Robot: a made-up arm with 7 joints.
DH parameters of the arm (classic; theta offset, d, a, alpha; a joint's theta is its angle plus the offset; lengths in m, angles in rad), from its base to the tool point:
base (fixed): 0 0 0 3.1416
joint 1: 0 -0.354 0 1.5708
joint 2: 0 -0.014 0 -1.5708
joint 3: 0 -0.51 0 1.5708
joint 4: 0 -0.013 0 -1.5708
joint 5: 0 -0.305 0 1.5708
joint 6: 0 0 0 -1.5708
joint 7: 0 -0.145 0 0
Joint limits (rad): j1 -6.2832..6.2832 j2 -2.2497..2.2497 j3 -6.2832..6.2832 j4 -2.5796..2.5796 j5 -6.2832..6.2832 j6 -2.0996..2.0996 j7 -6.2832..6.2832
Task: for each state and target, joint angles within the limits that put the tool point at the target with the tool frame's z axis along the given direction. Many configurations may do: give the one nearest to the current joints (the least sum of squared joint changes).
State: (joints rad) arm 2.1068 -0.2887 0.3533 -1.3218 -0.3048 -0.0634 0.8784
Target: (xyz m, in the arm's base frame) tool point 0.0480 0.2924 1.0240 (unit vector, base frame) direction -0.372 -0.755 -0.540
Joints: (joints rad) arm 2.0771 0.2402 -0.2232 -1.4811 -0.6149 0.2979 0.8784
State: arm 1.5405 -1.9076 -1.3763 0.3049 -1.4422 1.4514 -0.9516
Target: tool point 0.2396 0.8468 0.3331 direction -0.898 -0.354 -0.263
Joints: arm 1.6759 -1.7520 -0.5642 0.3140 -0.7456 0.9248 -0.9516
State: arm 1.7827 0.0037 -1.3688 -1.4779 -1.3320 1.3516 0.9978
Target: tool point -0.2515 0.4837 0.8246 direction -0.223 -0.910 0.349
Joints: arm 1.5863 -0.4772 -1.2789 -1.1930 -1.4978 1.4563 0.9978
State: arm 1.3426 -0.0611 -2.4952 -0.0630 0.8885 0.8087 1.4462
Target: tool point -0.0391 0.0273 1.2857 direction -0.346 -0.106 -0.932
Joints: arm 1.2151 -0.1761 -2.4413 -0.3941 0.7360 0.6289 1.4462
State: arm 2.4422 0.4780 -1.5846 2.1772 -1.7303 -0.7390 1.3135
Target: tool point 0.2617 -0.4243 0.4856 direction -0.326 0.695 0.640
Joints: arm 1.6757 0.7417 -1.3605 2.0564 -1.2775 -1.0169 1.3135
